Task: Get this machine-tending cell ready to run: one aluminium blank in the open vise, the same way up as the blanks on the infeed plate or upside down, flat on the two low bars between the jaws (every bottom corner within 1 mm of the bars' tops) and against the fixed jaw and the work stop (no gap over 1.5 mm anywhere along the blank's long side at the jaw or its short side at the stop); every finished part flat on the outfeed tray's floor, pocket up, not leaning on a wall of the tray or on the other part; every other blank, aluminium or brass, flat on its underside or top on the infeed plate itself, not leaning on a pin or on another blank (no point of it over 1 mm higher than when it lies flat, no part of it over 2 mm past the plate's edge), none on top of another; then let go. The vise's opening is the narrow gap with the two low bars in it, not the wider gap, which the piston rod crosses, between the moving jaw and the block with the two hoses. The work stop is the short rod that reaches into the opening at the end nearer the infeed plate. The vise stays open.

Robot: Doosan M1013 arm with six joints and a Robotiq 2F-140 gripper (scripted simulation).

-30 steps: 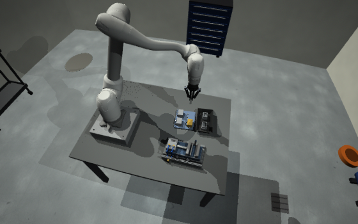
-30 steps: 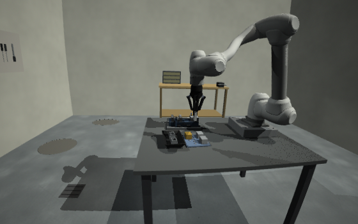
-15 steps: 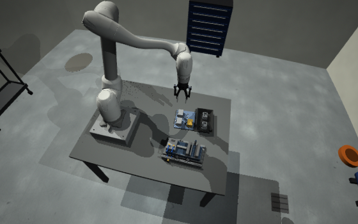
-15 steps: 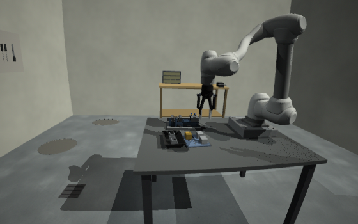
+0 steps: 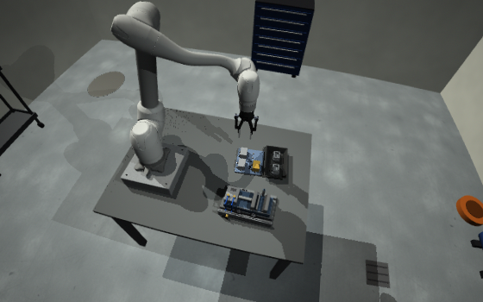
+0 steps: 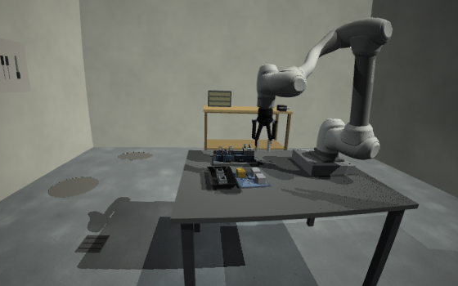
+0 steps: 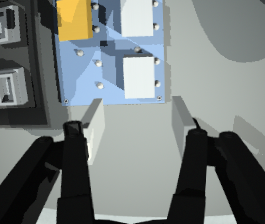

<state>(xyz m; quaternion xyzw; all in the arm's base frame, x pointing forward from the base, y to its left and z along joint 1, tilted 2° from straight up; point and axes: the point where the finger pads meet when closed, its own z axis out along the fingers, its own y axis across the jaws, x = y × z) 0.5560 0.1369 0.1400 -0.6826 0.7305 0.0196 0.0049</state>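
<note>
My hand is 19 cm above the aluminium blank. Round my hand: blue infeed plate: 21 cm below, 5 cm to the right, 4 cm ahead; brass blank: 19 cm below, 10 cm to the right, 8 cm ahead; piston rod: 35 cm to the right, 14 cm below, 3 cm ahead.
</note>
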